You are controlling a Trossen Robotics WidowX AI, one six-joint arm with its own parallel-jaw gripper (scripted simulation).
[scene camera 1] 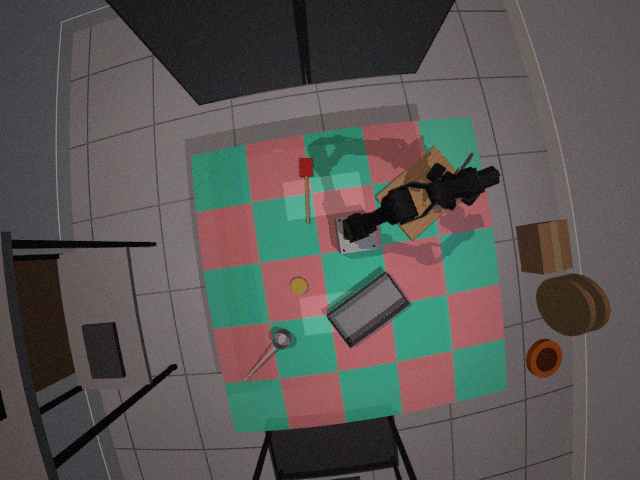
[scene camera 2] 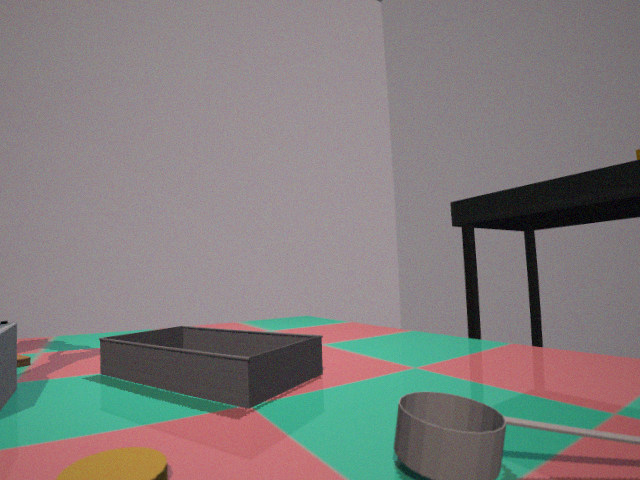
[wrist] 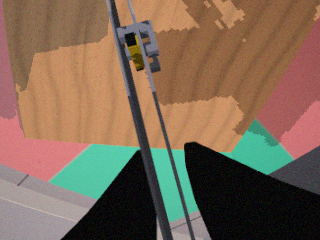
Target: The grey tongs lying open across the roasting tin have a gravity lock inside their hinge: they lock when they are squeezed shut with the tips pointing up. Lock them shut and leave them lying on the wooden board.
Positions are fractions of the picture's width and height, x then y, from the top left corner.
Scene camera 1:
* wooden board: 0.65, 0.36
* grey roasting tin: 0.59, 0.63
